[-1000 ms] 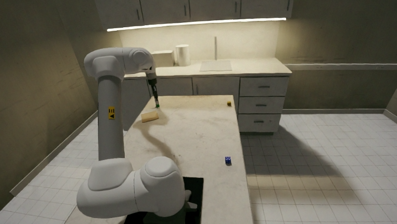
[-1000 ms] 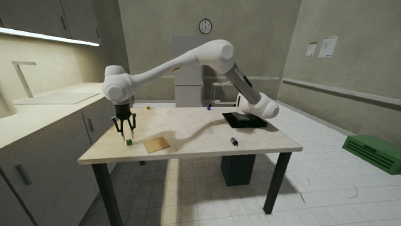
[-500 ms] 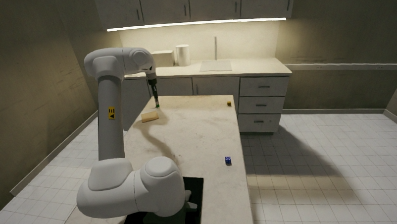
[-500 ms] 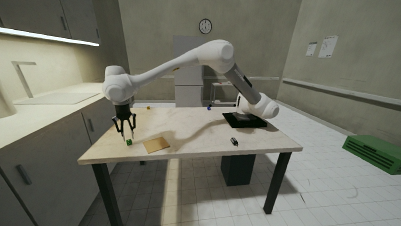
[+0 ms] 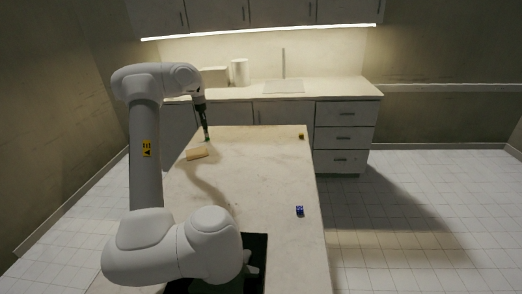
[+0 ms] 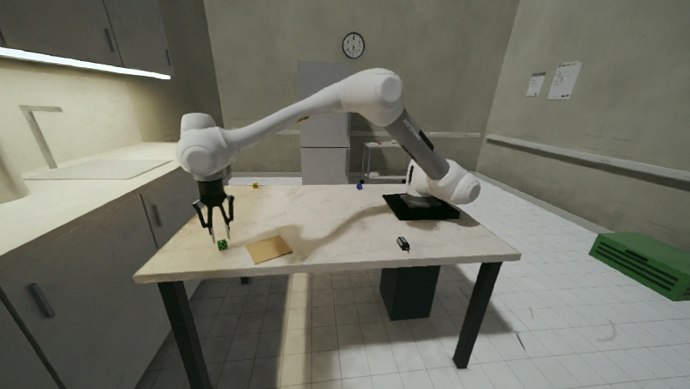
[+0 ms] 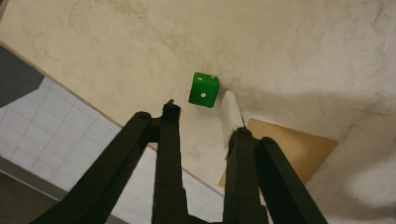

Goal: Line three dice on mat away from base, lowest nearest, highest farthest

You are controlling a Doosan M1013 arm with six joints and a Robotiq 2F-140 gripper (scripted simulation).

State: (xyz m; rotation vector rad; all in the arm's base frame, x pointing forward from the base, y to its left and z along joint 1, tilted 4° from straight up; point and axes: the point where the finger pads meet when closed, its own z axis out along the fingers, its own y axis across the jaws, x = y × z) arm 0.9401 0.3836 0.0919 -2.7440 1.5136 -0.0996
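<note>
Now: the green die 5 cm below my hand. Also, from my hand: yellow die (67 cm to the right, 5 cm below, 5 cm ahead); tan mat (17 cm behind, 7 cm below, 1 cm to the left); blue die (65 cm to the right, 63 cm behind, 5 cm below).
</note>
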